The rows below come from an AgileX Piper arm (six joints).
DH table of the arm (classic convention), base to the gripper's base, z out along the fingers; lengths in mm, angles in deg. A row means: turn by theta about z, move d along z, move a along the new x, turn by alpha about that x. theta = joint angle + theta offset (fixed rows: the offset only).
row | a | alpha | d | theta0
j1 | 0 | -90 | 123 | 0
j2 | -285.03 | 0 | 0 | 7.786
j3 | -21.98 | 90 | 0 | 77.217
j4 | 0 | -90 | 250.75 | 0
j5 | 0 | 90 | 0 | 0
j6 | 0 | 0 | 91 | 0
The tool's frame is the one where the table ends.
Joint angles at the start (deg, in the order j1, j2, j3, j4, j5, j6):
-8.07, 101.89, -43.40, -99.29, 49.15, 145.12
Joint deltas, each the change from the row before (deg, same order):
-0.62, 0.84, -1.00, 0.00, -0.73, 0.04
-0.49, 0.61, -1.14, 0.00, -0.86, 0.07
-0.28, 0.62, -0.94, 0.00, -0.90, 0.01
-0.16, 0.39, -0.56, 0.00, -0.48, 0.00
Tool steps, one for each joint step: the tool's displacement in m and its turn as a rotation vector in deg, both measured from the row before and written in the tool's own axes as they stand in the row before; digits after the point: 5 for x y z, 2 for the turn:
-0.00037, 0.00217, 0.00476, 0.06, 0.46, 0.44
-0.00156, 0.00325, 0.00374, -0.30, 0.38, 0.69
-0.00020, 0.00327, 0.00302, -0.42, 0.54, 0.37
-0.00008, 0.00190, 0.00186, -0.21, 0.29, 0.20

